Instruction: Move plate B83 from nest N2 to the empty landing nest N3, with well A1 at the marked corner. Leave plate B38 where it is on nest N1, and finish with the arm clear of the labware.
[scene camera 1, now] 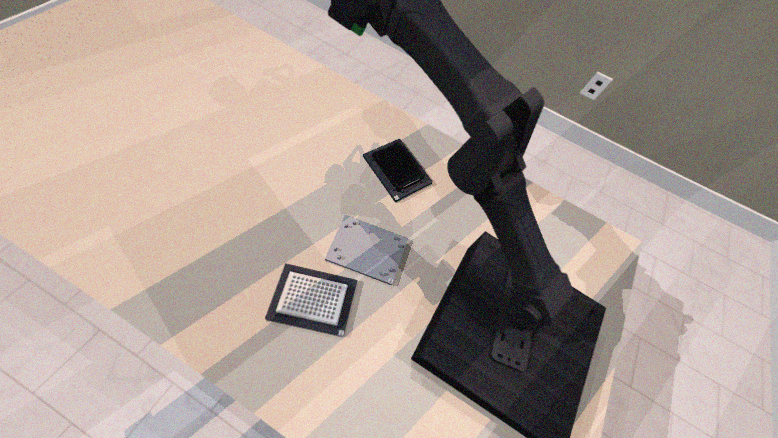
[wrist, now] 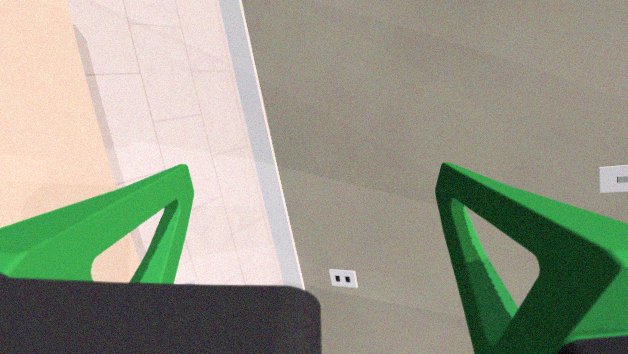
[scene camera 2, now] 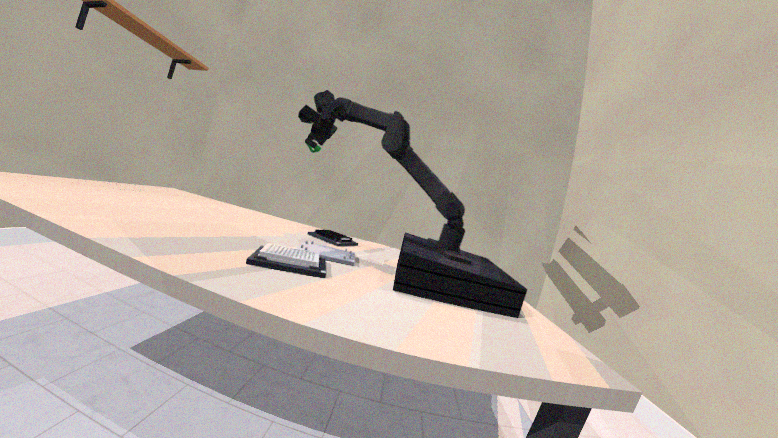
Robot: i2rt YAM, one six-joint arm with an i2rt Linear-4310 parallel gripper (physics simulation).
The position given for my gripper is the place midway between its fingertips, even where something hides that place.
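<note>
In the wrist view you'd find my gripper [wrist: 314,177], which is open and holds nothing, while the well plate is out of frame in the wrist view. Scene camera 1 gives me the well plate [scene camera 1: 312,298] and also a light grey nest plate [scene camera 1: 358,246]. Scene camera 2 shows the well plate too [scene camera 2: 273,252].
</note>
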